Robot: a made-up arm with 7 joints. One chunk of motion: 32 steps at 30 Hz.
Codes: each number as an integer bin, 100 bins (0 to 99) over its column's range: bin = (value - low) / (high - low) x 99, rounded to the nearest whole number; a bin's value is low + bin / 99 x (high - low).
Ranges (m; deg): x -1.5..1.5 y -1.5..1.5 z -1.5..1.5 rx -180..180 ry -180..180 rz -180..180
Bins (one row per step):
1: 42 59 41 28 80 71
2: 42 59 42 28 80 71
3: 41 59 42 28 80 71
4: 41 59 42 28 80 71
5: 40 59 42 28 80 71
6: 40 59 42 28 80 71
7: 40 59 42 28 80 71
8: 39 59 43 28 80 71
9: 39 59 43 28 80 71
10: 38 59 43 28 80 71
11: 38 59 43 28 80 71
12: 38 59 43 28 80 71
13: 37 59 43 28 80 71
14: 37 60 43 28 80 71
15: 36 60 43 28 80 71
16: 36 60 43 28 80 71
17: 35 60 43 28 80 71
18: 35 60 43 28 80 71
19: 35 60 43 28 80 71
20: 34 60 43 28 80 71
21: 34 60 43 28 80 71
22: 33 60 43 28 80 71
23: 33 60 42 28 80 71
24: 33 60 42 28 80 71
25: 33 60 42 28 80 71
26: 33 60 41 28 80 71
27: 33 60 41 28 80 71
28: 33 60 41 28 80 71
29: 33 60 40 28 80 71
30: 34 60 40 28 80 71
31: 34 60 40 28 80 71
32: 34 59 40 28 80 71
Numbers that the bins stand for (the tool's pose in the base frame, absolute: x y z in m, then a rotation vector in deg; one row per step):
1: -0.2273 0.2879 -0.2576 -78.18 110.91 78.18
2: -0.2273 0.2879 -0.2273 -78.18 110.91 78.18
3: -0.2576 0.2879 -0.2273 -78.18 110.91 78.18
4: -0.2576 0.2879 -0.2273 -78.18 110.91 78.18
5: -0.2879 0.2879 -0.2273 -78.18 110.91 78.18
6: -0.2879 0.2879 -0.2273 -78.18 110.91 78.18
7: -0.2879 0.2879 -0.2273 -78.18 110.91 78.18
8: -0.3182 0.2879 -0.1970 -78.18 110.91 78.18
9: -0.3182 0.2879 -0.1970 -78.18 110.91 78.18
10: -0.3485 0.2879 -0.1970 -78.18 110.91 78.18
11: -0.3485 0.2879 -0.1970 -78.18 110.91 78.18
12: -0.3485 0.2879 -0.1970 -78.18 110.91 78.18
13: -0.3788 0.2879 -0.1970 -78.18 110.91 78.18
14: -0.3788 0.3182 -0.1970 -78.18 110.91 78.18
15: -0.4091 0.3182 -0.1970 -78.18 110.91 78.18
16: -0.4091 0.3182 -0.1970 -78.18 110.91 78.18
17: -0.4394 0.3182 -0.1970 -78.18 110.91 78.18
18: -0.4394 0.3182 -0.1970 -78.18 110.91 78.18
19: -0.4394 0.3182 -0.1970 -78.18 110.91 78.18
20: -0.4697 0.3182 -0.1970 -78.18 110.91 78.18
21: -0.4697 0.3182 -0.1970 -78.18 110.91 78.18
22: -0.5000 0.3182 -0.1970 -78.18 110.91 78.18
23: -0.5000 0.3182 -0.2273 -78.18 110.91 78.18
24: -0.5000 0.3182 -0.2273 -78.18 110.91 78.18
25: -0.5000 0.3182 -0.2273 -78.18 110.91 78.18
26: -0.5000 0.3182 -0.2576 -78.18 110.91 78.18
27: -0.5000 0.3182 -0.2576 -78.18 110.91 78.18
28: -0.5000 0.3182 -0.2576 -78.18 110.91 78.18
29: -0.5000 0.3182 -0.2879 -78.18 110.91 78.18
30: -0.4697 0.3182 -0.2879 -78.18 110.91 78.18
31: -0.4697 0.3182 -0.2879 -78.18 110.91 78.18
32: -0.4697 0.2879 -0.2879 -78.18 110.91 78.18

